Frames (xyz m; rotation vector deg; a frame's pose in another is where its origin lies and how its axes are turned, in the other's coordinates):
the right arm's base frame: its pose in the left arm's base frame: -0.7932 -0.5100 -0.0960 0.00 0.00 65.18
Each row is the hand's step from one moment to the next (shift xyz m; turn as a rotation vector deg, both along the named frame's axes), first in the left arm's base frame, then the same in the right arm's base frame.
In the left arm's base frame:
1: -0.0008 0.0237 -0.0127 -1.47 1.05 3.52
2: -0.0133 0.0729 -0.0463 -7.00 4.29 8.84
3: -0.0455 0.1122 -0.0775 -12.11 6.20 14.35
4: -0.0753 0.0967 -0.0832 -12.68 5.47 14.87
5: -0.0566 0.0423 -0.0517 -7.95 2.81 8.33
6: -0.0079 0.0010 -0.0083 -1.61 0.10 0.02
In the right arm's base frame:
1: 0.0212 0.0107 -0.0127 0.34 1.77 3.52
2: 0.0606 0.0427 -0.0463 0.96 8.15 8.84
3: 0.0827 0.0884 -0.0775 0.54 13.59 14.35
4: 0.0562 0.1089 -0.0832 -0.36 13.80 14.87
5: 0.0146 0.0691 -0.0517 -0.79 8.40 8.33
6: -0.0024 0.0076 -0.0083 -0.59 1.50 0.02

